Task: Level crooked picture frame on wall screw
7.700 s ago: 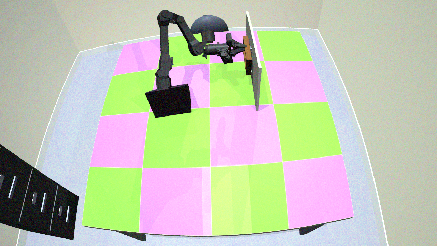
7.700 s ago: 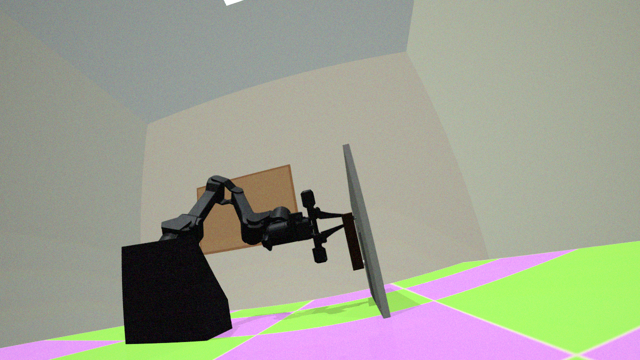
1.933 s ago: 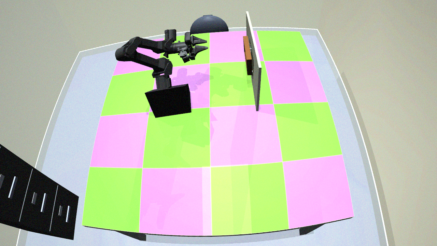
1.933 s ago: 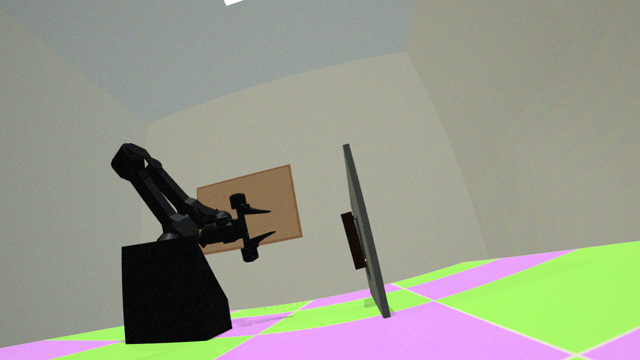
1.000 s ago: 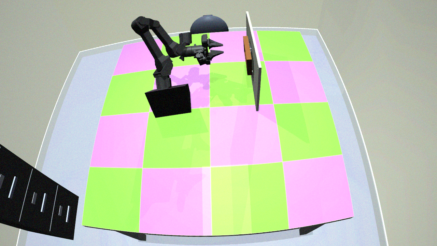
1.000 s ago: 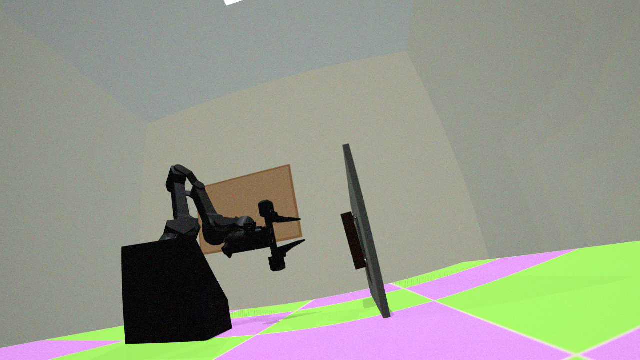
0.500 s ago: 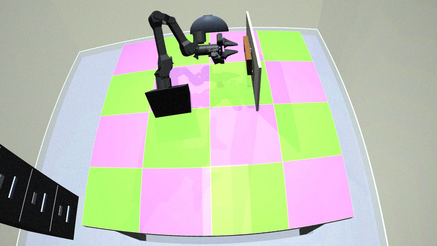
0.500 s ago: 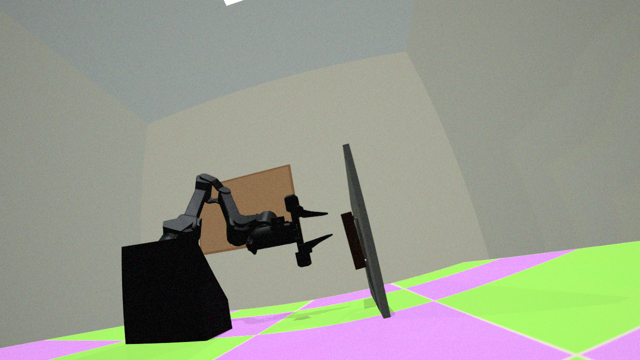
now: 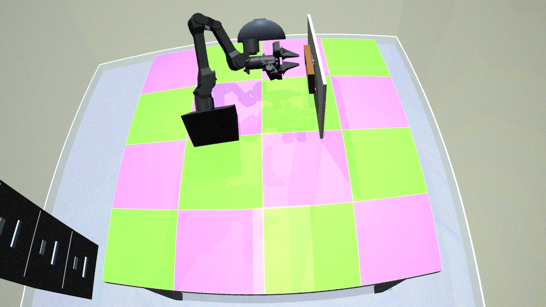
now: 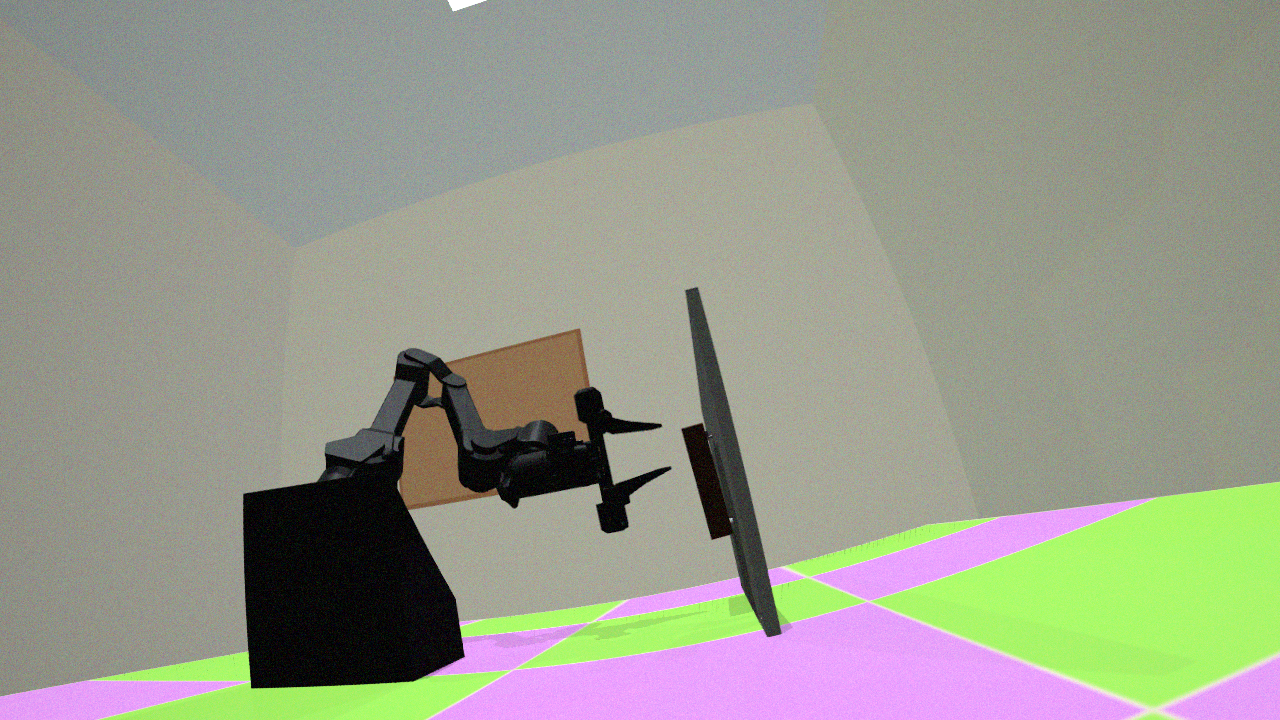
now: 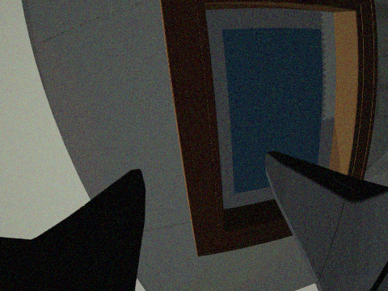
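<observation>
Right now the picture frame is 5 cm below my gripper tip and 5 cm ahead of it. Round my gripper tip: wall panel (6 cm below, 6 cm ahead).
</observation>
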